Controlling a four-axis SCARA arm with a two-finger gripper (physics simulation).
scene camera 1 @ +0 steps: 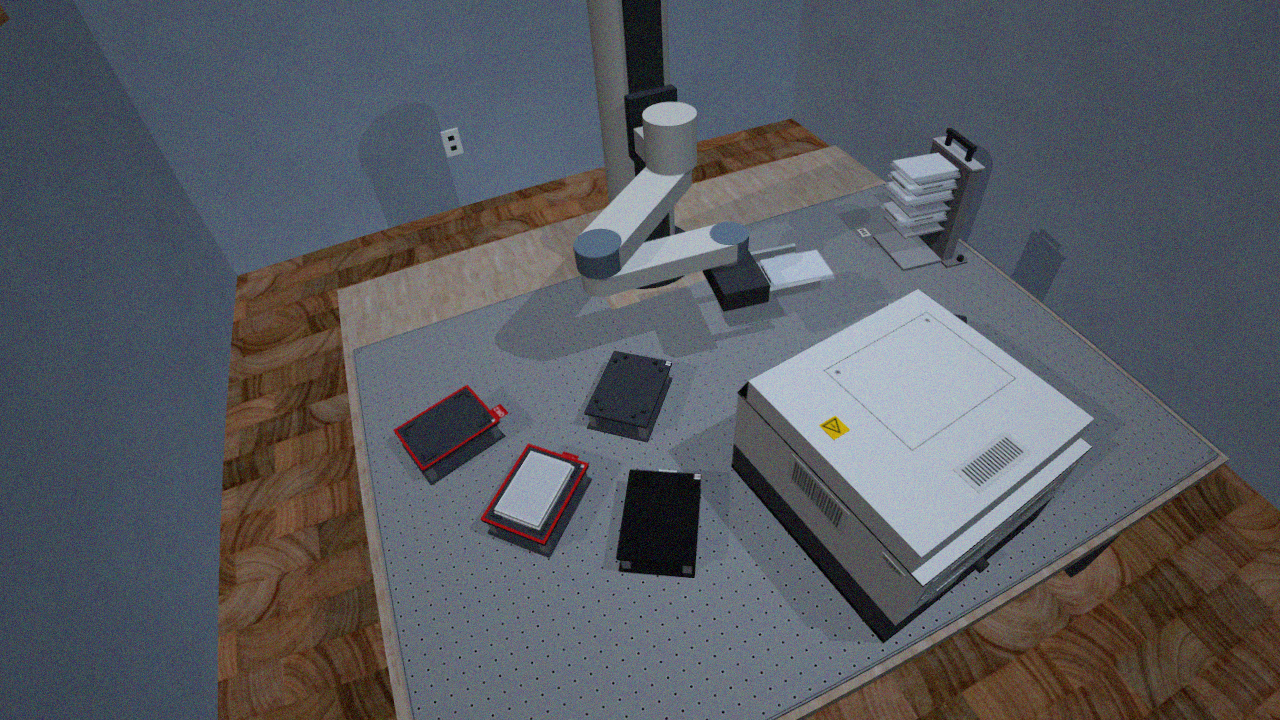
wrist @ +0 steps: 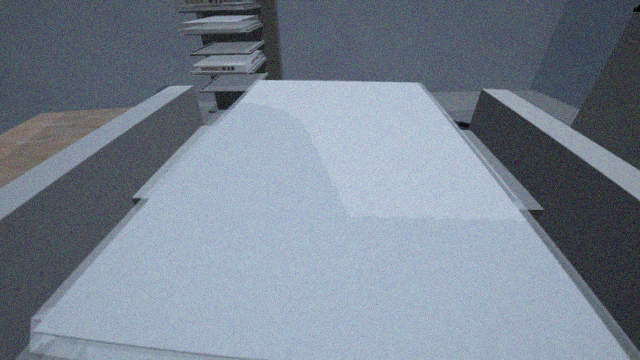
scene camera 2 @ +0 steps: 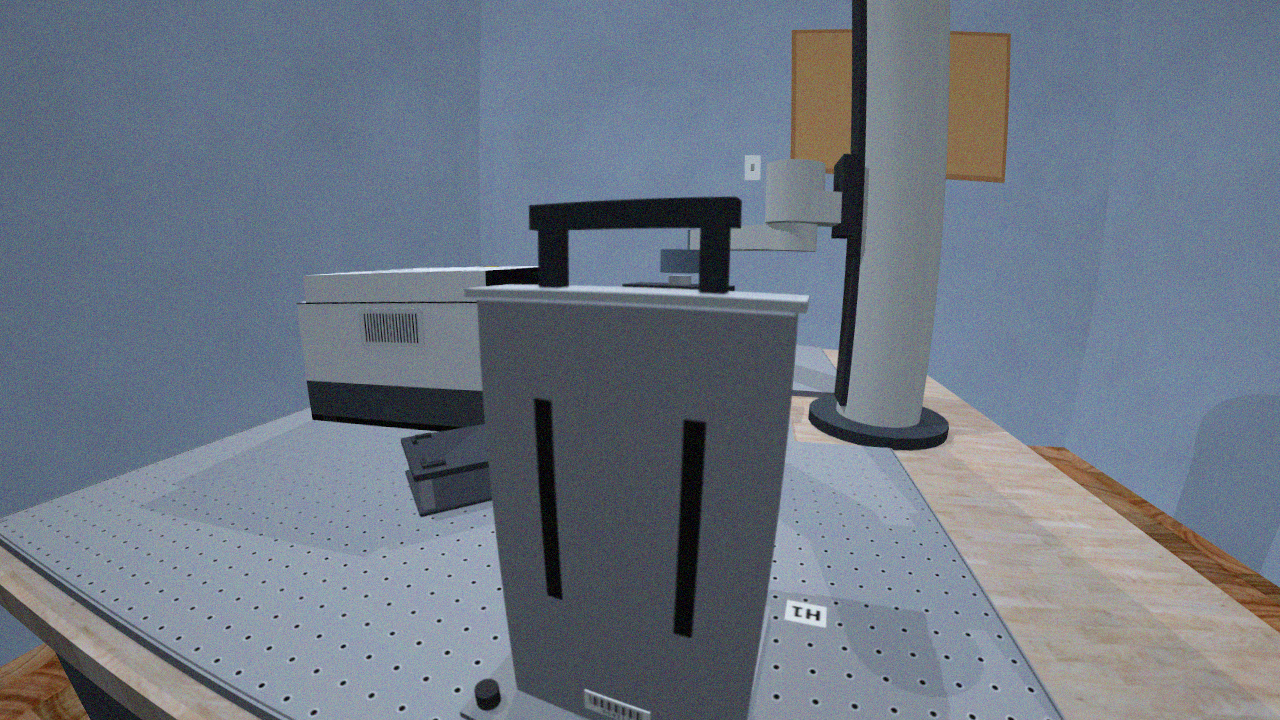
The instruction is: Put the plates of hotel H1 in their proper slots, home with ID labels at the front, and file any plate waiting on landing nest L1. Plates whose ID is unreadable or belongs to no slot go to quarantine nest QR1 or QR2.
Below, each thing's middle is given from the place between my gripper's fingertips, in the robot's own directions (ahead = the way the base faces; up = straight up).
Labels:
My hand is 390 mm to the right of the hotel shelf [wrist: 219, 48], 110 mm past it and 40 mm above it. The rest, counted from my hand: floor tag H1 [scene camera 2: 815, 615]: 340 mm to the left, 220 mm behind, 170 mm below.

